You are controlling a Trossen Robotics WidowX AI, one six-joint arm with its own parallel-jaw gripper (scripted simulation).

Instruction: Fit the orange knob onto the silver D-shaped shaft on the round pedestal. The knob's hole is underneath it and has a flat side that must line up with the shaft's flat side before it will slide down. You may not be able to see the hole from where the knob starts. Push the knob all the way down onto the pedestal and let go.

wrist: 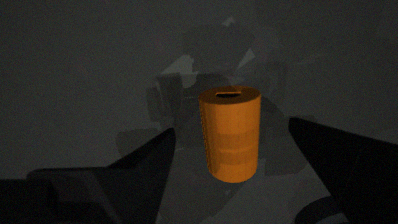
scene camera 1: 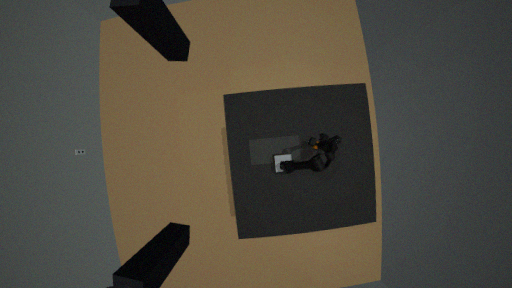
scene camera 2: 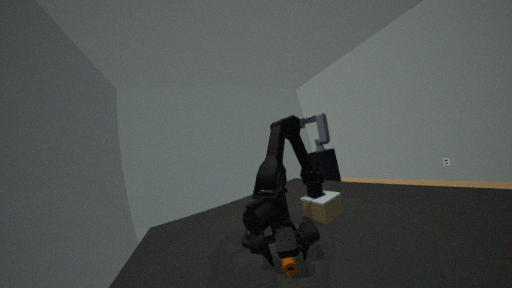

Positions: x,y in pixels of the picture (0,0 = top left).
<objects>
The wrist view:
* gripper: 230,128
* orange knob: 230,115
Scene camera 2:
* gripper: 288,262
</objects>
